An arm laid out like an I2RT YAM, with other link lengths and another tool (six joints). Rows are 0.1 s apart.
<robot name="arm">
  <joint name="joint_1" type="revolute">
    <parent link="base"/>
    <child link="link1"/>
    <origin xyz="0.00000 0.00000 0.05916"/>
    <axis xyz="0 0 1"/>
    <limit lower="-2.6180" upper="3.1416"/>
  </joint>
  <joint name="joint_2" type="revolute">
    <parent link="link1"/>
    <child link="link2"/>
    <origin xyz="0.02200 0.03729 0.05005"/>
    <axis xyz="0 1 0"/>
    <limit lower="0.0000" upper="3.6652"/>
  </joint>
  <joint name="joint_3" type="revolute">
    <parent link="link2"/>
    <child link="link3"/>
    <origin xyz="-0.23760 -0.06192 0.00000"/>
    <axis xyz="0 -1 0"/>
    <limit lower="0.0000" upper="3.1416"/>
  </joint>
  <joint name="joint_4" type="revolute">
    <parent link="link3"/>
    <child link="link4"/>
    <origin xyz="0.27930 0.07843 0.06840"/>
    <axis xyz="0 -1 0"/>
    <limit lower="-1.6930" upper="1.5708"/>
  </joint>
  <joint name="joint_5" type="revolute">
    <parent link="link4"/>
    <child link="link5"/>
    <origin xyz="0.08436 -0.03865 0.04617"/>
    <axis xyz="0 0 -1"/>
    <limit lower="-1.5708" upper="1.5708"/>
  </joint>
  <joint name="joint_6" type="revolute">
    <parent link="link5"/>
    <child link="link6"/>
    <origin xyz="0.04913 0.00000 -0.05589"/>
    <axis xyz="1 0 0"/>
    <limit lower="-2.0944" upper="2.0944"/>
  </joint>
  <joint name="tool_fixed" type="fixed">
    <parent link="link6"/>
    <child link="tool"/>
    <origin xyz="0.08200 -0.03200 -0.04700" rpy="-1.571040 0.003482 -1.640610"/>
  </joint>
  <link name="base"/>
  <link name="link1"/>
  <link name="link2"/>
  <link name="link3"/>
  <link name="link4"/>
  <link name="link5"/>
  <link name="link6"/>
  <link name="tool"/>
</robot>
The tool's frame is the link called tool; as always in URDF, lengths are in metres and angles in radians.
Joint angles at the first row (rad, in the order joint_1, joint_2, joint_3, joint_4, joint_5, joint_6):
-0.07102, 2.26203, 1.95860, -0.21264, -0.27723, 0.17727
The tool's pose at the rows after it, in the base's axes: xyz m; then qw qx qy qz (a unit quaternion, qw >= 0):
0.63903, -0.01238, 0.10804, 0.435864, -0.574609, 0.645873, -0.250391
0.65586, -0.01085, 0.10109, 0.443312, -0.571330, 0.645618, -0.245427
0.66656, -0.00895, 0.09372, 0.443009, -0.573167, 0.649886, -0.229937
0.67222, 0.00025, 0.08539, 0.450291, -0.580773, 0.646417, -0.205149
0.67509, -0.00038, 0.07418, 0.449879, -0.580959, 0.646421, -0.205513
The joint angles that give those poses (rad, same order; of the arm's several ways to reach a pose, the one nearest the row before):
-0.07121, 2.37984, 2.12590, -0.26705, -0.30847, 0.18276
-0.07057, 2.48218, 2.26339, -0.29314, -0.32041, 0.19748
-0.07120, 2.59719, 2.44201, -0.37741, -0.33977, 0.20821
-0.06640, 2.69541, 2.59070, -0.44614, -0.38512, 0.21750
-0.06689, 2.71646, 2.58864, -0.42358, -0.38473, 0.21634

